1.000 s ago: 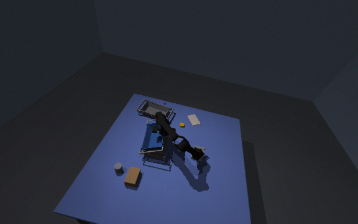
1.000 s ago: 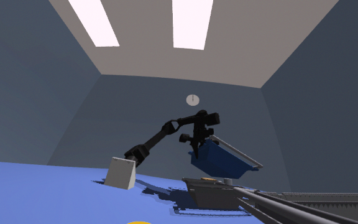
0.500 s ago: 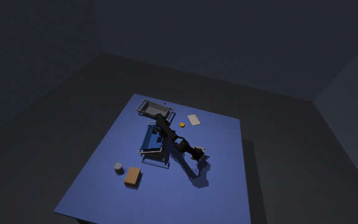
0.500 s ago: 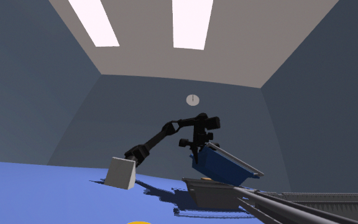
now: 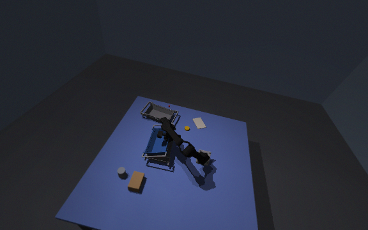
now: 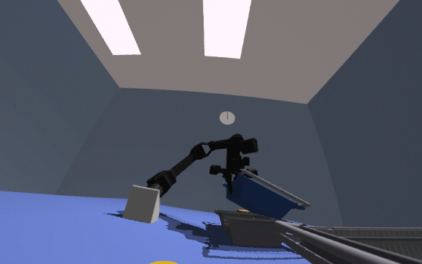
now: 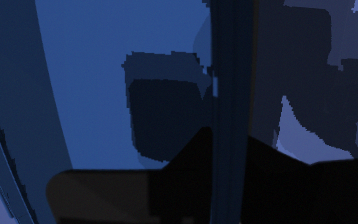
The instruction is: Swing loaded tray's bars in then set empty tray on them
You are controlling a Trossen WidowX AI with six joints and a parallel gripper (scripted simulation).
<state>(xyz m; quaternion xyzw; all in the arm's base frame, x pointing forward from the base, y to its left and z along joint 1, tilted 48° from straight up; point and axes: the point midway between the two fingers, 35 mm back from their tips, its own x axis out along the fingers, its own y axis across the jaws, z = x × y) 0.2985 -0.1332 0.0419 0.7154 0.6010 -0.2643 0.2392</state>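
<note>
Right now my gripper tip is 80 mm short of the blue tray and 10 mm to the left of it. Also, from my gripper tip: tan block (190 mm ahead, 310 mm to the left, 100 mm below); then grey cylinder (310 mm ahead, 260 mm to the left, 90 mm below); then yellow disc (170 mm behind, 290 mm to the right, 120 mm below).
</note>
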